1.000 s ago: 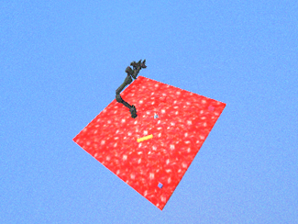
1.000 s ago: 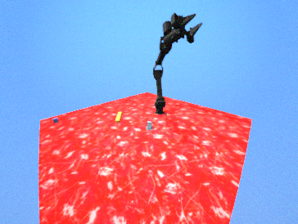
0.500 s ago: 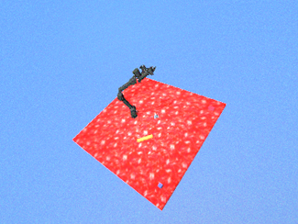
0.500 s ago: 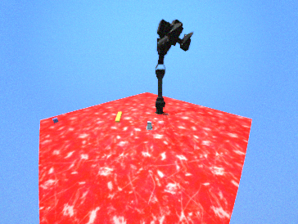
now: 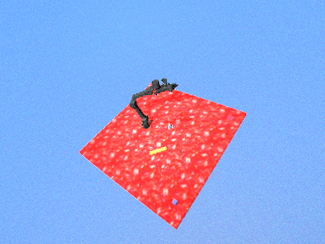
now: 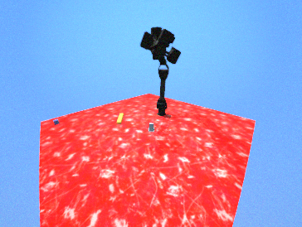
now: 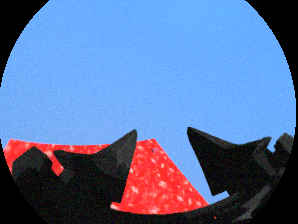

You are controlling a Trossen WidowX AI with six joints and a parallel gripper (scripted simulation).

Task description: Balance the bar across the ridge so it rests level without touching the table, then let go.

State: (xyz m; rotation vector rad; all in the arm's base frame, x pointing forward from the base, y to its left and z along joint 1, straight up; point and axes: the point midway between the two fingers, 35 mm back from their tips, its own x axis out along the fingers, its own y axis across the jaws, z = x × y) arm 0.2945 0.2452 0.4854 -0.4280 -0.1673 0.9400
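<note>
Right now my gripper tip is 46 cm to the left of the yellow bar and 48 cm above it. Also, from my gripper tip: blue cube: 43 cm ahead, 77 cm to the right, 47 cm below.
</note>
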